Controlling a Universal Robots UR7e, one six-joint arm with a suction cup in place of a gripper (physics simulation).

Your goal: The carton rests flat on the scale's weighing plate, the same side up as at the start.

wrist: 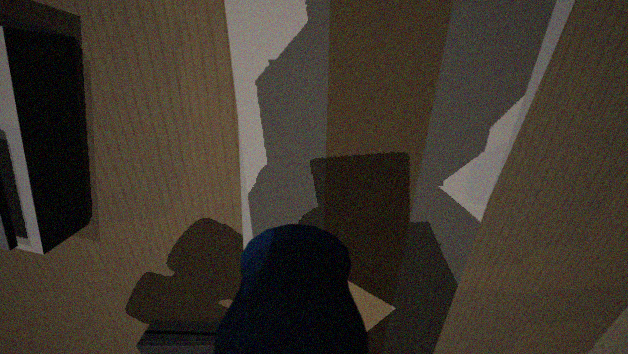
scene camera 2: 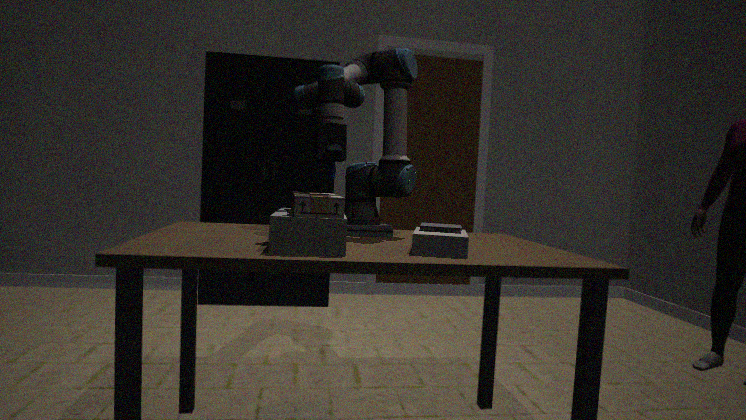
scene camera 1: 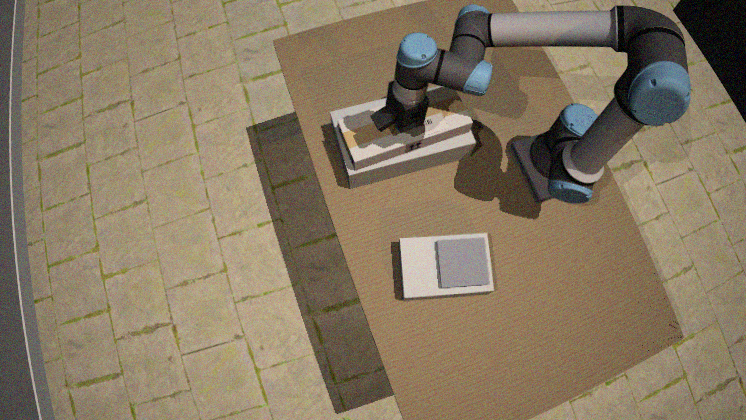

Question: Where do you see a carton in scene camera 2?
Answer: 304,204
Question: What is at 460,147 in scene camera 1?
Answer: A white block.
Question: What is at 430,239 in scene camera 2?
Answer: A scale.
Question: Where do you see my suction cup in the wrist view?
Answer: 295,285
